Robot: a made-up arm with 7 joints.
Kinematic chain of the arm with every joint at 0, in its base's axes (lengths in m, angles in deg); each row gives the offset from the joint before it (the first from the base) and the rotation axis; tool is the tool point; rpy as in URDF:
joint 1: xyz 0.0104 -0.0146 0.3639 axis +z
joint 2: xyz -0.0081 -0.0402 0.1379 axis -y
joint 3: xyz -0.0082 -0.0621 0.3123 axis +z
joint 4: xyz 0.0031 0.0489 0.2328 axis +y
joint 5: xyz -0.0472 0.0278 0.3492 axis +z
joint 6: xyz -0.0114 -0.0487 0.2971 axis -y
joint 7: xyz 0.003 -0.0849 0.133 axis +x
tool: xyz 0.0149 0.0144 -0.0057 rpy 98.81 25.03 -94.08
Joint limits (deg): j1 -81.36..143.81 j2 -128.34..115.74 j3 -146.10..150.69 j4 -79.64..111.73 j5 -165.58..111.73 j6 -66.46..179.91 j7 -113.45..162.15
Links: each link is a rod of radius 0.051 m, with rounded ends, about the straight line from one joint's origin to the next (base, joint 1, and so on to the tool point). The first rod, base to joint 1, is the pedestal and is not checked.
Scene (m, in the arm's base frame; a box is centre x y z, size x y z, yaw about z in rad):
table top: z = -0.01
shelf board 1: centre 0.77 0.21 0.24 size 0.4 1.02 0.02 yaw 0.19
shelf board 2: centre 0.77 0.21 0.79 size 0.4 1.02 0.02 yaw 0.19
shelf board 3: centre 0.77 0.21 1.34 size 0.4 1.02 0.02 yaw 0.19
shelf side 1: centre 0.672 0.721 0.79 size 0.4 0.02 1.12 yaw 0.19
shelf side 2: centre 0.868 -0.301 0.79 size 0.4 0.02 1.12 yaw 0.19
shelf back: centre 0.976 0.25 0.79 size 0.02 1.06 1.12 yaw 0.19
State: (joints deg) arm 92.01 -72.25 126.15 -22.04 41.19 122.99 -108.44
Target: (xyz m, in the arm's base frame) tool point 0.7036 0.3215 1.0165
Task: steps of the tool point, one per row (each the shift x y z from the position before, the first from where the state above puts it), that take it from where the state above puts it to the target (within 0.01 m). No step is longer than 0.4 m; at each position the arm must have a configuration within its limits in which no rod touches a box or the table.
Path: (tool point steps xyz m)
1: -0.0386 -0.0042 0.0085
2: -0.0562 -0.0154 0.0716
3: -0.0957 -0.0422 0.1196
4: -0.1425 -0.0938 0.1392
5: -0.1740 -0.1682 0.1205
6: -0.1681 -0.2486 0.0619
7: 0.3749 0.1106 0.0714
8: 0.3523 -0.0382 -0.0159
9: 0.2609 -0.1353 -0.0712
10: 0.1515 -0.1716 -0.0871
11: 0.0599 -0.1673 -0.0701
12: -0.0038 -0.1472 -0.0340
13: 0.0017 0.1844 0.0498
14: -0.0383 0.1723 0.0469

